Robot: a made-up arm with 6 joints. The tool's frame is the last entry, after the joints.
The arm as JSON. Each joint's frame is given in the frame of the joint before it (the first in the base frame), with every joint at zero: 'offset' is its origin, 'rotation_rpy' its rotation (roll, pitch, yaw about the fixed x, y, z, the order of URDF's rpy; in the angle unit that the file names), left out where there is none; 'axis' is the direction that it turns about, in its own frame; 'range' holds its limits. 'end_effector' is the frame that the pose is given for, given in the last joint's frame.
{
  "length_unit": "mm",
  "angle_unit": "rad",
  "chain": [
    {
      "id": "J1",
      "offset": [
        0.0,
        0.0,
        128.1
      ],
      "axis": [
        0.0,
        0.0,
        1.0
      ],
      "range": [
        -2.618,
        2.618
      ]
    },
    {
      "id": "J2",
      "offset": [
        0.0,
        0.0,
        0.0
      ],
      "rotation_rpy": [
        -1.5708,
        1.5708,
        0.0
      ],
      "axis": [
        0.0,
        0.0,
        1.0
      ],
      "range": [
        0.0,
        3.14
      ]
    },
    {
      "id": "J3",
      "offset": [
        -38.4,
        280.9,
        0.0
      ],
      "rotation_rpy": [
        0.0,
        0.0,
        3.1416
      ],
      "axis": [
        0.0,
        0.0,
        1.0
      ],
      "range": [
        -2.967,
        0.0
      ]
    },
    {
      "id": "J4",
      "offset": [
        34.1,
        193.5,
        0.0
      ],
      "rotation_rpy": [
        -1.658,
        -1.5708,
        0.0
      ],
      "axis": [
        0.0,
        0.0,
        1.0
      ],
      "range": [
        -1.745,
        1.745
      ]
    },
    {
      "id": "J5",
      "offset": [
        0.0,
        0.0,
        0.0
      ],
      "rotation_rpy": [
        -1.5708,
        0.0,
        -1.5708
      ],
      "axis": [
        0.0,
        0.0,
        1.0
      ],
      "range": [
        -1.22,
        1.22
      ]
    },
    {
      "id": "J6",
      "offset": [
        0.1,
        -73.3,
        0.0
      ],
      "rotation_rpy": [
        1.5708,
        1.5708,
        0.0
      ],
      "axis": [
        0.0,
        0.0,
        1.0
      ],
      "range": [
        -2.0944,
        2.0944
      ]
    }
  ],
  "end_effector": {
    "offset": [
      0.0,
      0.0,
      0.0
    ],
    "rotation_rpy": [
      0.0,
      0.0,
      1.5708
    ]
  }
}
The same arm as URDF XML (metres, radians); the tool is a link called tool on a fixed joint. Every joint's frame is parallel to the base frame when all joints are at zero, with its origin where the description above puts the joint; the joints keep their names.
<robot name="arm">
  <link name="base"/>
  <link name="link1"/>
  <link name="link2"/>
  <link name="link3"/>
  <link name="link4"/>
  <link name="link5"/>
  <link name="link6"/>
  <link name="tool"/>
  <joint name="J1" type="revolute">
    <parent link="base"/>
    <child link="link1"/>
    <origin xyz="0 0 0.1281" rpy="0 0 0"/>
    <axis xyz="0 0 1"/>
    <limit lower="-2.618" upper="2.618"/>
  </joint>
  <joint name="J2" type="revolute">
    <parent link="link1"/>
    <child link="link2"/>
    <origin xyz="0 0 0" rpy="0 0 0"/>
    <axis xyz="0 1 0"/>
    <limit lower="0" upper="3.14"/>
  </joint>
  <joint name="J3" type="revolute">
    <parent link="link2"/>
    <child link="link3"/>
    <origin xyz="-0.2809 0 0.0384" rpy="0 0 0"/>
    <axis xyz="0 1 0"/>
    <limit lower="-2.967" upper="0"/>
  </joint>
  <joint name="J4" type="revolute">
    <parent link="link3"/>
    <child link="link4"/>
    <origin xyz="0.1935 0 0.0341" rpy="0 0 0"/>
    <axis xyz="0.9962 0 0.0871"/>
    <limit lower="-1.745" upper="1.745"/>
  </joint>
  <joint name="J5" type="revolute">
    <parent link="link4"/>
    <child link="link5"/>
    <origin xyz="0 0 0" rpy="0 0 0"/>
    <axis xyz="0 1 0"/>
    <limit lower="-1.22" upper="1.22"/>
  </joint>
  <joint name="J6" type="revolute">
    <parent link="link5"/>
    <child link="link6"/>
    <origin xyz="0.073 0 0.0063" rpy="0 0 0"/>
    <axis xyz="0.9962 0 0.0871"/>
    <limit lower="-2.0944" upper="2.0944"/>
  </joint>
  <joint name="tool_joint" type="fixed">
    <parent link="link6"/>
    <child link="tool"/>
    <origin xyz="0 0 0" rpy="-0.0001 1.4836 -0.0001"/>
  </joint>
</robot>

